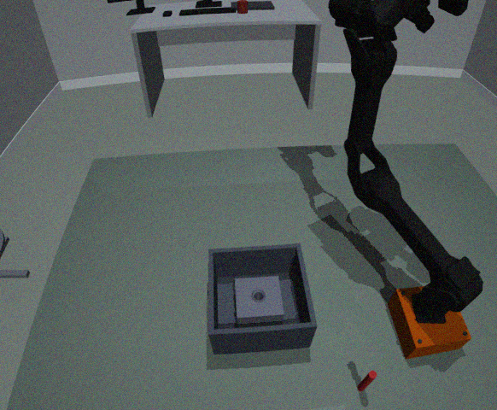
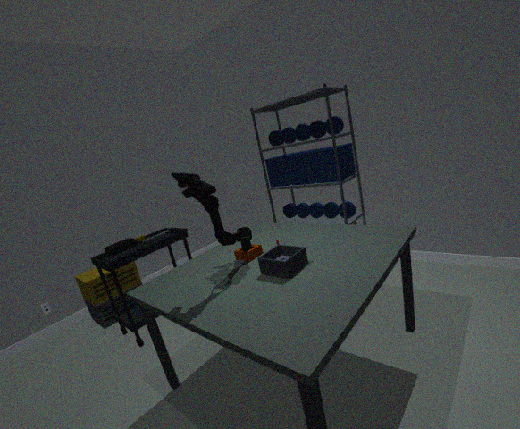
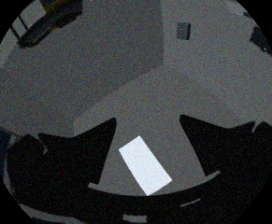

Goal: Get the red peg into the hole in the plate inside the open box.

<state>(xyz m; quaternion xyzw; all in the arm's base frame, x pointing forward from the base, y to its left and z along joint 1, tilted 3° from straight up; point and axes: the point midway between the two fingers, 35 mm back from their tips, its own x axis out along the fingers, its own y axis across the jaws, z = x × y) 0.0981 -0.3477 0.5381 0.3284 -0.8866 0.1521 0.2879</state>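
Right now the red peg is 100 mm ahead of my gripper tip, 490 mm to the left of it and 590 mm below it. From my gripper tip the other things lie so: light grey plate (300 mm ahead, 340 mm to the left, 580 mm below); then grey box (300 mm ahead, 340 mm to the left, 600 mm below).
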